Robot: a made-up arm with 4 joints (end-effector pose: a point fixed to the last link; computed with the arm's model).
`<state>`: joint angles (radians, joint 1 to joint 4).
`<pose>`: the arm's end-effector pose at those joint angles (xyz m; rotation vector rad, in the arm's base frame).
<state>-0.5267 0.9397 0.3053 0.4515</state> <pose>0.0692 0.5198 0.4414 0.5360 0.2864 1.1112</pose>
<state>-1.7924 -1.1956 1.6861 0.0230</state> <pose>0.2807 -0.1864 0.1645 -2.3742 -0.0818 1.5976</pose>
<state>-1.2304 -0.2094 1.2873 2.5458</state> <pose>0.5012 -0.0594 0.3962 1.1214 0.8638 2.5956</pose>
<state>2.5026 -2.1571 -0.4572 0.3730</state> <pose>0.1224 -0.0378 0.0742 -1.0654 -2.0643 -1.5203</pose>
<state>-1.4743 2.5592 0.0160 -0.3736</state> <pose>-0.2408 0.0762 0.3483 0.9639 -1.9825 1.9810</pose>
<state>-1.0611 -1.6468 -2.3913 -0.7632</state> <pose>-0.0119 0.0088 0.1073 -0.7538 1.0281 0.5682</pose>
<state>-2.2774 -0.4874 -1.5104 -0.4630</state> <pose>0.3291 -0.0550 0.2875 0.7602 0.0332 -0.0179</pose>
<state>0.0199 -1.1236 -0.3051 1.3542</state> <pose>0.4227 0.1646 0.1182 0.5178 1.3479 -1.1500</pose>
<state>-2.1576 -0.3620 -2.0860 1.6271</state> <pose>0.4224 -0.0624 0.3831 -0.1043 1.9291 0.2126</pose>
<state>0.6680 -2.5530 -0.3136 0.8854</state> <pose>-0.0001 0.0224 0.0801 0.7420 -0.1135 -2.4108</pose>
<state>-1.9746 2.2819 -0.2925 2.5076</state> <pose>-0.3413 -0.2423 0.4866 -0.5626 0.0152 0.8685</pose>
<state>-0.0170 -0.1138 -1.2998 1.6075</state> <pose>0.4282 0.4912 -0.0050 -0.9123 1.4325 -1.1011</pose>
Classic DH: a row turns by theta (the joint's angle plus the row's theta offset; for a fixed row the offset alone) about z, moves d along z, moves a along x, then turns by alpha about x. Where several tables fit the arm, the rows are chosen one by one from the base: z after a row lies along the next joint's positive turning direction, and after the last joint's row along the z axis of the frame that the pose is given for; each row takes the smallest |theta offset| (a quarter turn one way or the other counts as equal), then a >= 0, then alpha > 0; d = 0 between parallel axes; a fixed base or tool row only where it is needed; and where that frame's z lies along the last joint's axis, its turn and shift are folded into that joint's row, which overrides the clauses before.
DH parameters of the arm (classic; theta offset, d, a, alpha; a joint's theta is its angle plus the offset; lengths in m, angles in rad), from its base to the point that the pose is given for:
base (fixed): -1.5708 0.06 0 1.5708
joint 1: 0 -0.092 -0.328 -1.5708
joint 2: 0 0.027 -0.082 -1.5708
joint 3: 1.5708 0.341 0.014 -1.5708
joint 4: 1.5708 0.128 0.099 -1.5708
tool (fixed): 3.1416 -0.029 0 0

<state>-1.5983 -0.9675 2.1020 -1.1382</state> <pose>0.3734 -0.1995 0.1808 -1.2789 -0.0914 2.2605</pose>
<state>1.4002 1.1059 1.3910 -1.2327</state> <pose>0.0458 0.2534 -0.6336 0.0997 -0.1401 0.1543</pose>
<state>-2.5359 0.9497 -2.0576 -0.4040</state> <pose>0.2833 -0.3935 0.3920 0.3146 -1.0993 -0.7344</pose>
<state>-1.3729 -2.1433 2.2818 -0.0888</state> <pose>-0.0091 -0.1346 0.1907 -1.2363 1.0978 2.3383</pose>
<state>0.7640 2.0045 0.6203 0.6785</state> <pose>-0.1667 0.4304 -0.1831 -0.6608 1.7961 1.5684</pose>
